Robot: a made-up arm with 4 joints.
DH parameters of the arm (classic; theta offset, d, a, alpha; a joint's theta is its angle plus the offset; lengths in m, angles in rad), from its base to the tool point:
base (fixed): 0.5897 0 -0.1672 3.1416
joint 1: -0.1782 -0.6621 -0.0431 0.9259
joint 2: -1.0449 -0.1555 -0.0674 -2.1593
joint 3: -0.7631 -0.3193 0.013 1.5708
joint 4: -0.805 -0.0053 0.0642 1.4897
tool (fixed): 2.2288 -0.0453 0 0
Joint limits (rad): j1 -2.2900..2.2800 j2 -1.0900..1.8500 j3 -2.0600..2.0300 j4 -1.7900..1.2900
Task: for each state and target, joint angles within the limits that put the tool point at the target. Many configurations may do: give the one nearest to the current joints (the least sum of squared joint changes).
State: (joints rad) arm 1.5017 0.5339 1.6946 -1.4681
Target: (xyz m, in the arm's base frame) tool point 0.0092 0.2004 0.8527
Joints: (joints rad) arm 2.1450 0.5614 1.7796 -1.2840
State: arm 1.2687 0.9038 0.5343 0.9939
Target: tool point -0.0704 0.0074 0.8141
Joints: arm 1.2584 1.3754 0.2582 1.1064
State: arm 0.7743 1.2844 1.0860 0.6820
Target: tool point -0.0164 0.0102 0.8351
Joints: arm 0.8277 1.6466 0.9804 0.5365
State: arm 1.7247 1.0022 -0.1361 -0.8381
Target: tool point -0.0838 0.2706 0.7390
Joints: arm 2.0749 0.0974 -0.1264 -1.3161
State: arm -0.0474 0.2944 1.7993 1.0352
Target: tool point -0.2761 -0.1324 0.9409
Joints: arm -0.7007 1.1751 2.0300 0.4361
